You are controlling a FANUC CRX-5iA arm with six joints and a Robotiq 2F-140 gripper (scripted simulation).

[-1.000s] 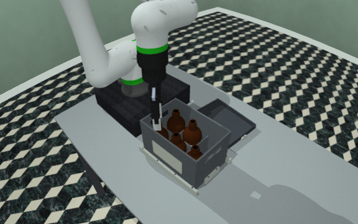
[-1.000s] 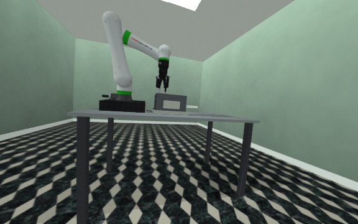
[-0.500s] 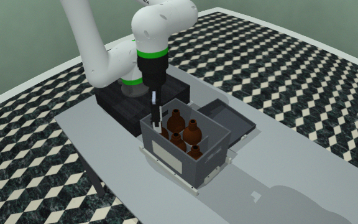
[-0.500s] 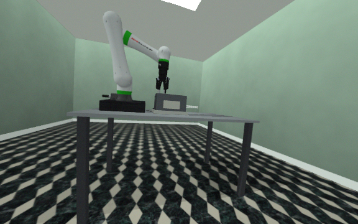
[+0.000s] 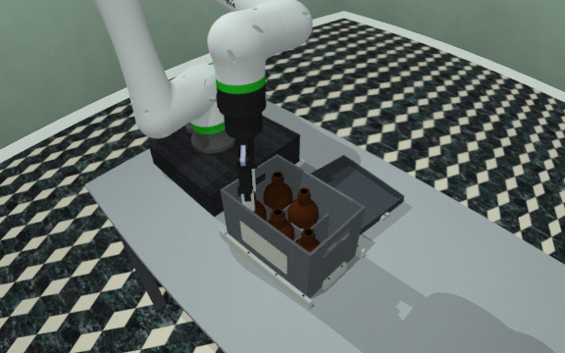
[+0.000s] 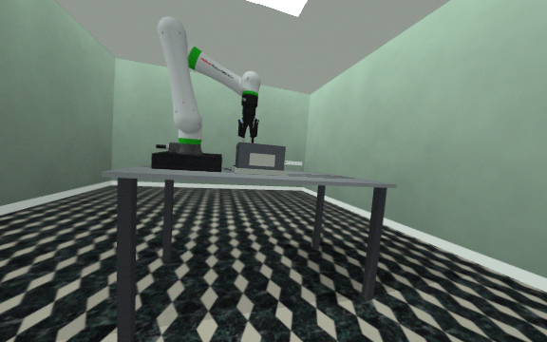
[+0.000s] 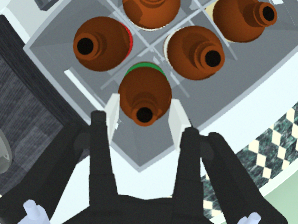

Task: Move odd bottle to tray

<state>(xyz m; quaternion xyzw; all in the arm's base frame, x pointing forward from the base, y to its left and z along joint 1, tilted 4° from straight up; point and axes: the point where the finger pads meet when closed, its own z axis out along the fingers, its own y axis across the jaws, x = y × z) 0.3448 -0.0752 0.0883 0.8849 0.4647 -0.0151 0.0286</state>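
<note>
Right now the brown bottle is 9 cm ahead of my hand, 8 cm below it and 2 cm to the left of it. From my hand the other things lie so: glass bottle: 9 cm to the left, 8 cm below, 2 cm behind; crate: 9 cm below, 8 cm ahead, 6 cm to the left; dark grey tray: 32 cm to the left, 16 cm below, 2 cm ahead.
</note>
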